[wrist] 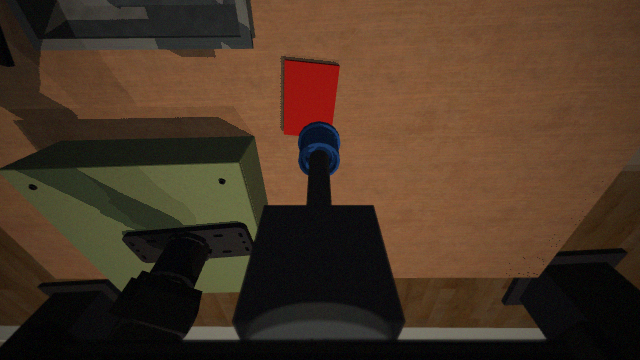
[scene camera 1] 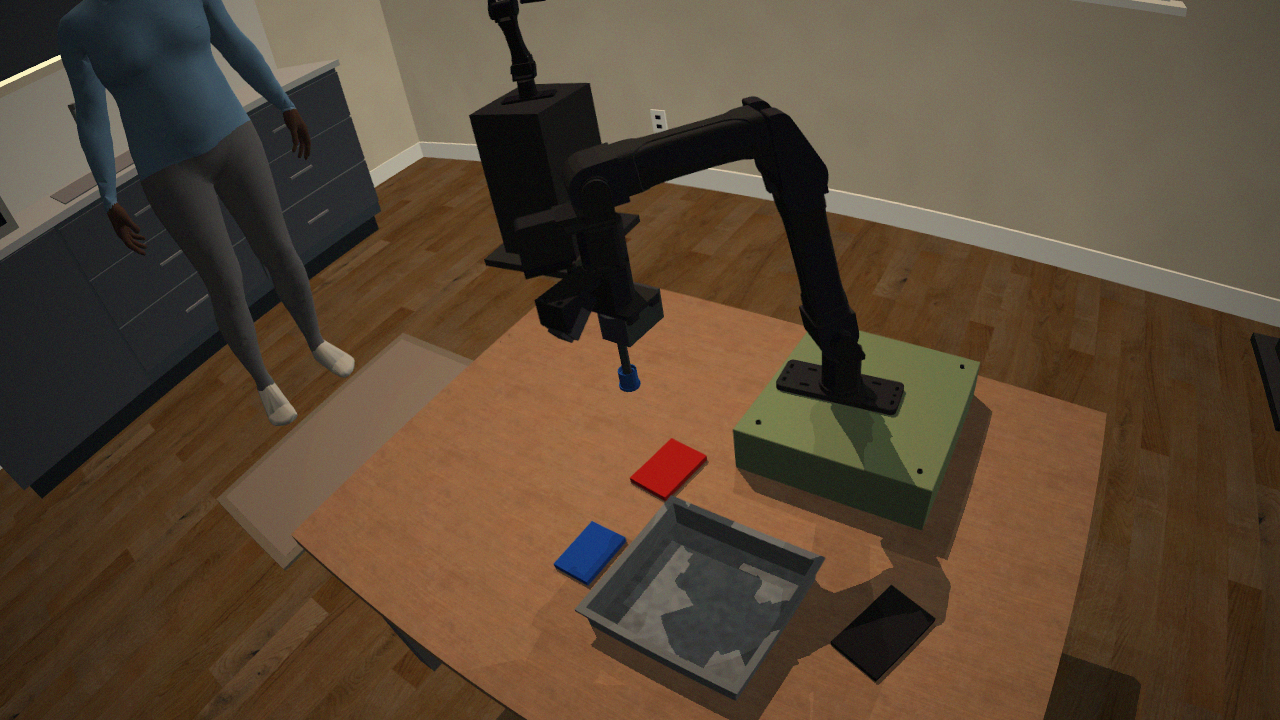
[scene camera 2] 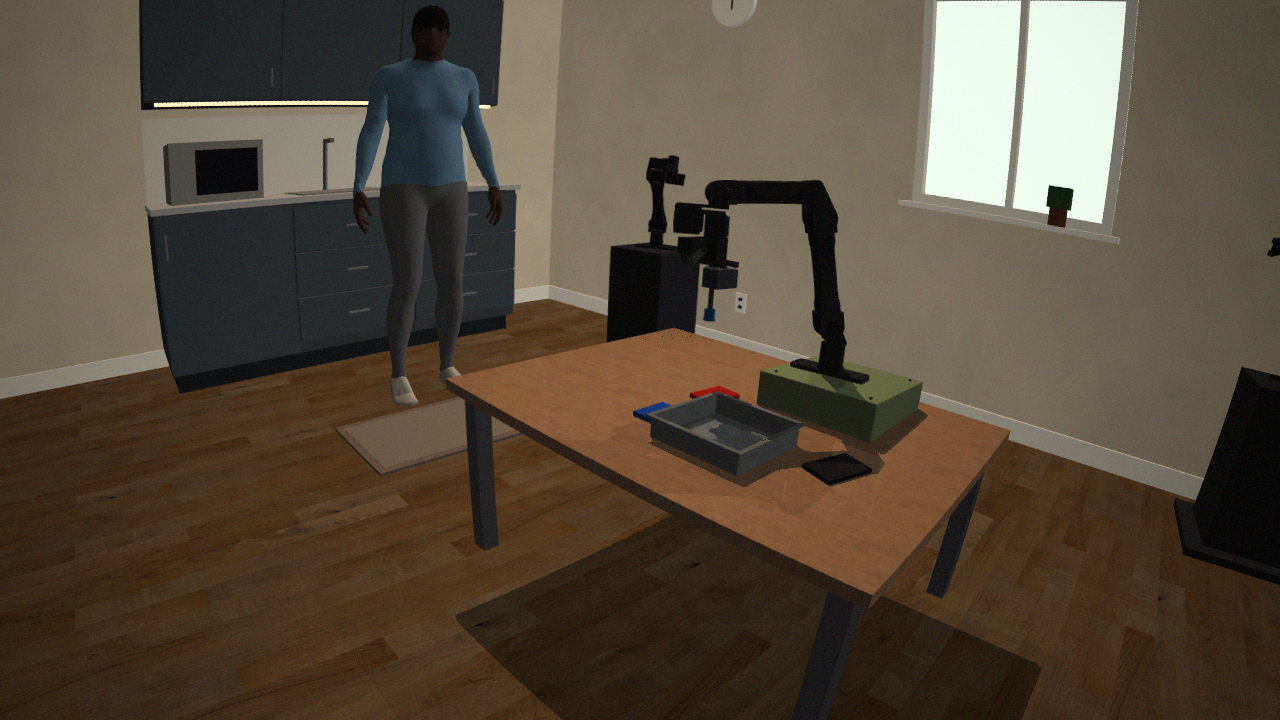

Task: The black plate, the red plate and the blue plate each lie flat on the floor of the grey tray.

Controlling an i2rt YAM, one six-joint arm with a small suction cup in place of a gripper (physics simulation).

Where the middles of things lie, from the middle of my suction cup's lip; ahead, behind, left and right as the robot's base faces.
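Scene:
With the red plate (scene camera 1: 668,469) as my reference, my suction cup is 200 mm above it, 20 mm past it and 20 mm to the right of it. Going by their middles, that red plate is the nearest to my suction cup of the things named here. The black plate (scene camera 1: 882,633) is far to the left of my suction cup, a good way ahead of it and a good way below it; of these, going by their middles, the black plate is the farthest from my suction cup. Then there is the blue plate (scene camera 1: 590,552), which I find 170 mm ahead of my suction cup, 10 mm to the right of it and 200 mm below it. The grey tray (scene camera 1: 708,597) sits 180 mm ahead of my suction cup, 180 mm to the left of it and 180 mm below it.

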